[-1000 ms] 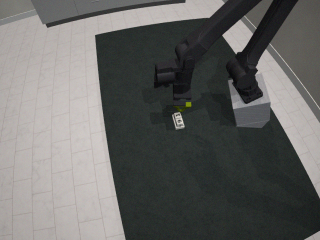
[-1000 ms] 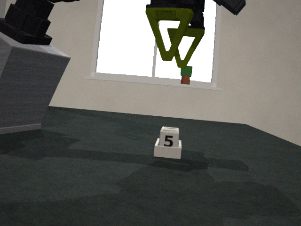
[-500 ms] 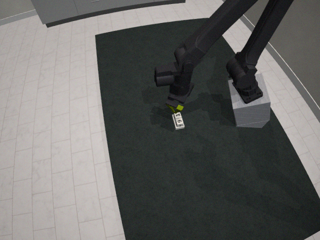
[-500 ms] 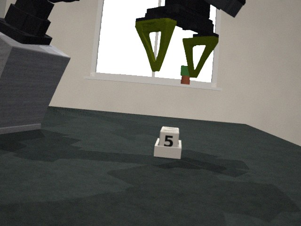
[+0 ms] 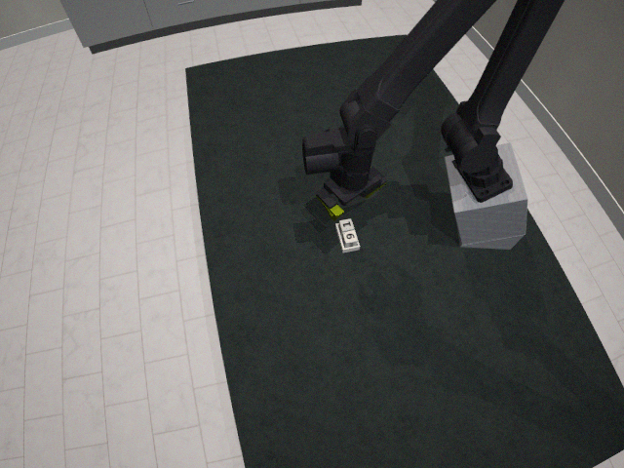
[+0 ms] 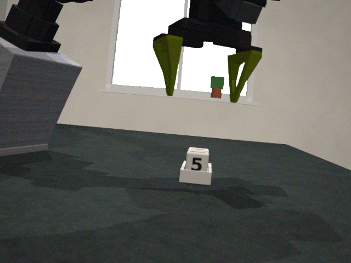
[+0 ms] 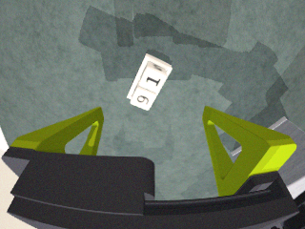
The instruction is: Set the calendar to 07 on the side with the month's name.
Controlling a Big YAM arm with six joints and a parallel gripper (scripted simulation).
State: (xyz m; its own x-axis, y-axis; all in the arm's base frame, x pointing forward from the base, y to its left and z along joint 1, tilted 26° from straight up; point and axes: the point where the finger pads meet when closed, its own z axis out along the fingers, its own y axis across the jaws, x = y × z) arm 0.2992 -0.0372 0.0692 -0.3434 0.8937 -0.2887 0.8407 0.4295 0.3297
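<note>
My gripper is now 20 mm to the right of the small white tray and 110 mm above it.
</note>
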